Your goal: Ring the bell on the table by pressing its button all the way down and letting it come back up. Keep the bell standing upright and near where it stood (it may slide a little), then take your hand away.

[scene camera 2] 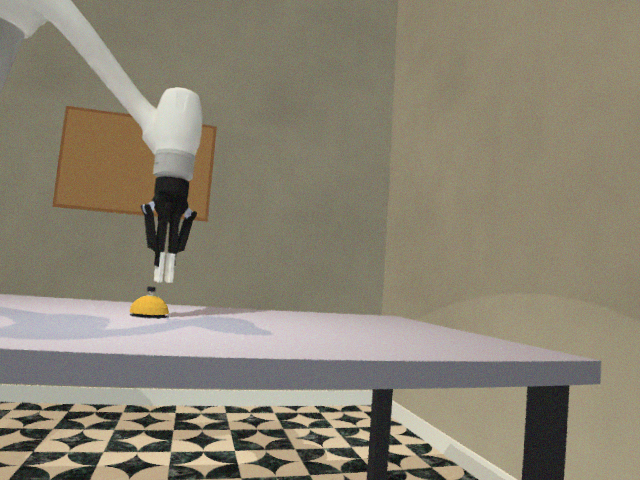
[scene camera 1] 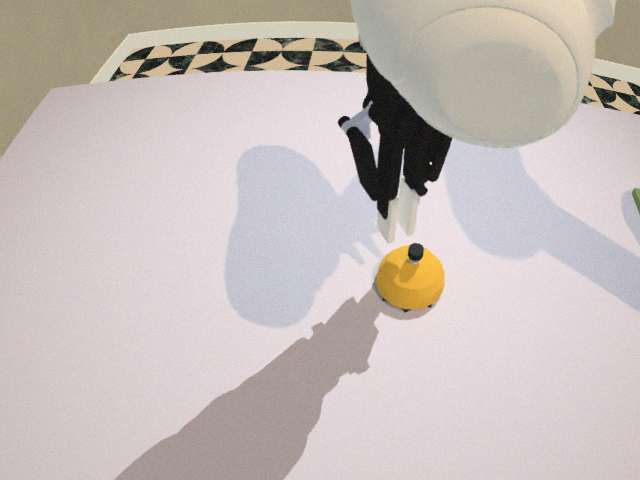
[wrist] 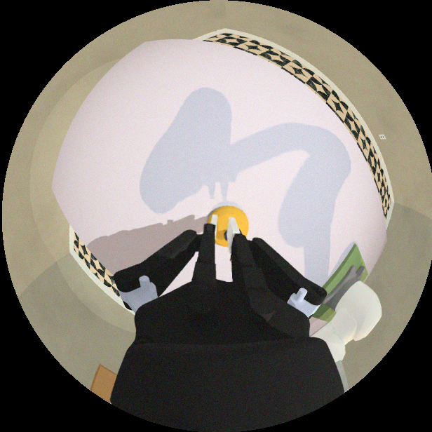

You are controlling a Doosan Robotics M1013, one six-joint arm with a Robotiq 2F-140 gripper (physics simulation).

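Places are measured from the arm's base along level axes (x ahead, y left, z up), in metres.
Pixels of known places: gripper, fingertip midpoint: (scene camera 2: pixel 163 281) (scene camera 1: pixel 395 230).
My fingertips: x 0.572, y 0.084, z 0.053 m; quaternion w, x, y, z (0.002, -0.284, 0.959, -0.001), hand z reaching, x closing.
Observation:
Ahead of a thing's pixels: the offset from my fingertips to its top centre. Level surfaces: height alone.
The bell @(dx -0.026, dy +0.012, dz -0.013 m) (scene camera 1: pixel 410 289) (scene camera 2: pixel 149 306) (wrist: pixel 242 220) is a yellow dome on a dark base, standing upright on the table @(dz -0.080 m) (scene camera 1: pixel 129 258) (scene camera 2: pixel 361 341) (wrist: pixel 125 100). Its black button @(dx -0.026, dy +0.012, dz -0.013 m) (scene camera 1: pixel 415 251) (scene camera 2: pixel 150 289) stands up from the top. My gripper (scene camera 1: pixel 400 236) (scene camera 2: pixel 163 280) (wrist: pixel 221 224) is shut and empty, with a narrow gap between its pale fingertips. The tips are apart from the bell, a little above button height. In scene camera 2 they are slightly right of the button. In the wrist view the fingers overlap the dome and partly hide the button.
A green object (scene camera 1: pixel 637 198) (wrist: pixel 345 272) shows at the right edge in scene camera 1 and near the arm's pale base at the lower right in the wrist view. An orange board (scene camera 2: pixel 98 160) hangs on the wall behind the arm. Arm shadows lie across the table.

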